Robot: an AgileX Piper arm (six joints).
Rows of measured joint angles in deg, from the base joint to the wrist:
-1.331 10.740 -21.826 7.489 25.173 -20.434
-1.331 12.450 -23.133 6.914 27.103 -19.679
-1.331 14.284 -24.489 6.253 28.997 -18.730
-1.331 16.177 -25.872 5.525 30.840 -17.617
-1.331 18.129 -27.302 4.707 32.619 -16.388
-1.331 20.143 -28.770 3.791 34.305 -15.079
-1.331 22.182 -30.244 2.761 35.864 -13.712
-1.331 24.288 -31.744 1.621 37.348 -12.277
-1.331 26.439 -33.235 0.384 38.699 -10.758
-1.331 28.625 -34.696 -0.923 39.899 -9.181
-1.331 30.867 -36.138 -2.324 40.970 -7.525
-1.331 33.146 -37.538 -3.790 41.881 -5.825
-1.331 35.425 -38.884 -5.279 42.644 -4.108
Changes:
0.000 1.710 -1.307 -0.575 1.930 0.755
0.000 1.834 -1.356 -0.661 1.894 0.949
0.000 1.893 -1.383 -0.728 1.843 1.113
0.000 1.952 -1.430 -0.818 1.779 1.229
0.000 2.014 -1.468 -0.916 1.686 1.309
0.000 2.039 -1.474 -1.030 1.559 1.367
0.000 2.106 -1.500 -1.140 1.484 1.435
0.000 2.151 -1.491 -1.237 1.351 1.519
0.000 2.186 -1.461 -1.307 1.200 1.577
0.000 2.242 -1.442 -1.401 1.071 1.656
0.000 2.279 -1.400 -1.466 0.911 1.700
0.000 2.279 -1.346 -1.489 0.763 1.717

